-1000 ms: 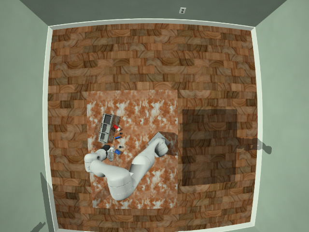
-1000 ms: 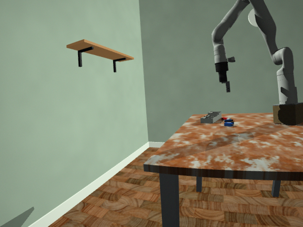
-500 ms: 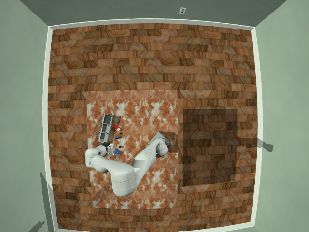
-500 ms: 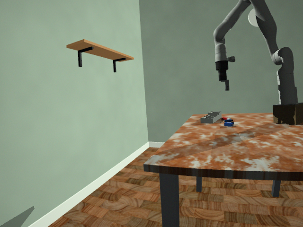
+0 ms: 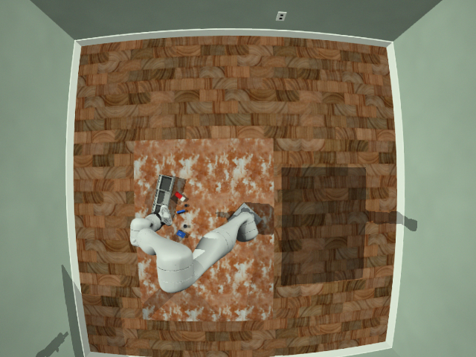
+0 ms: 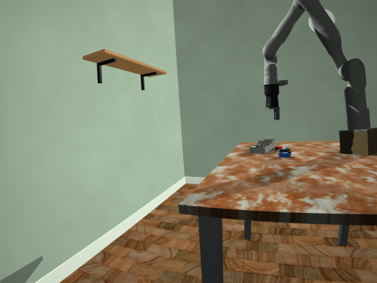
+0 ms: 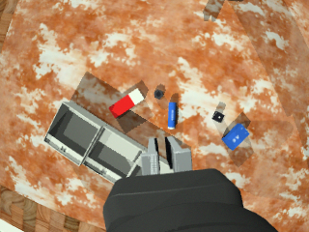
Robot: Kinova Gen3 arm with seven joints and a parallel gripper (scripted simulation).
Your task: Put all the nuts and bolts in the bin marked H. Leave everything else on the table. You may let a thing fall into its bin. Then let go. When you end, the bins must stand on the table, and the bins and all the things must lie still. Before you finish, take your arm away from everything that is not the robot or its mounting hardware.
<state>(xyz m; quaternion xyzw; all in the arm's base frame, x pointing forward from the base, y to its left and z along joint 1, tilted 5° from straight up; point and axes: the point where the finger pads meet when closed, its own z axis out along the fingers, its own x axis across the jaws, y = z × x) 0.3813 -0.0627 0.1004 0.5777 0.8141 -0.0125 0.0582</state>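
Right now my hand is 7 cm short of the grey bin rack, 7 cm to the left of it and 16 cm above it. The rest, counted from my hand: red piece: 3 cm behind, 7 cm to the right, 18 cm below; then dark nut: 6 cm behind, 2 cm to the right, 18 cm below; then blue stick: 3 cm behind, 2 cm to the left, 18 cm below.
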